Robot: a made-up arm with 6 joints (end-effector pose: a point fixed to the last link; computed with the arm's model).
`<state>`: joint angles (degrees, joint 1 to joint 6).
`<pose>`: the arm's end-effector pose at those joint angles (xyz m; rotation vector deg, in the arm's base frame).
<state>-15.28 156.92 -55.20 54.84 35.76 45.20</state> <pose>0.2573 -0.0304 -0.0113 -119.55 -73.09 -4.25</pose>
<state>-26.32 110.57 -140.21 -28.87 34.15 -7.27</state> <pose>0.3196 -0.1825 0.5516 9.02 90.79 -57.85</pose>
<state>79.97 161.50 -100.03 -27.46 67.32 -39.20</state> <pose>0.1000 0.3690 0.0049 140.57 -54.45 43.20</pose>
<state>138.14 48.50 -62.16 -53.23 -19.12 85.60</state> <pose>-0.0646 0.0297 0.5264 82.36 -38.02 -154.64</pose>
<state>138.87 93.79 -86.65 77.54 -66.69 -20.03</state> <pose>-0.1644 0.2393 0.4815 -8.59 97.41 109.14</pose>
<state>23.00 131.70 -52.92 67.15 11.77 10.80</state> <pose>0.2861 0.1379 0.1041 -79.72 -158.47 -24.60</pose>
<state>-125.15 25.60 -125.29 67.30 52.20 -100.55</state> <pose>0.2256 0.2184 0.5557 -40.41 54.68 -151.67</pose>
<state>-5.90 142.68 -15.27 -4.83 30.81 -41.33</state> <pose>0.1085 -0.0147 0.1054 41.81 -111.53 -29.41</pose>
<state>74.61 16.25 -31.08 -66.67 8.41 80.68</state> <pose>0.0014 -0.0359 0.3827 -33.70 72.19 70.52</pose>
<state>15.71 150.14 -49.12 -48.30 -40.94 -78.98</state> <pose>0.2876 0.1217 0.0205 -134.79 47.29 -0.72</pose>
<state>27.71 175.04 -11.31 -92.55 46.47 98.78</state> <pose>0.1053 -0.0105 0.0359 52.75 -104.03 66.83</pose>
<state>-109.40 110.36 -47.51 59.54 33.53 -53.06</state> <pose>-0.0550 -0.2717 0.2094 120.39 87.98 7.96</pose>
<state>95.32 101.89 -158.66 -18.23 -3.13 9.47</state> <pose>-0.0210 0.2107 0.6906 -22.57 16.28 85.28</pose>
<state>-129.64 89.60 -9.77 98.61 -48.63 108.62</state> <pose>-0.1156 -0.0461 0.2316 19.80 -137.52 -42.22</pose>
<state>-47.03 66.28 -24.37 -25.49 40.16 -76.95</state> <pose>0.0488 -0.0851 0.2785 67.56 -152.85 29.34</pose>
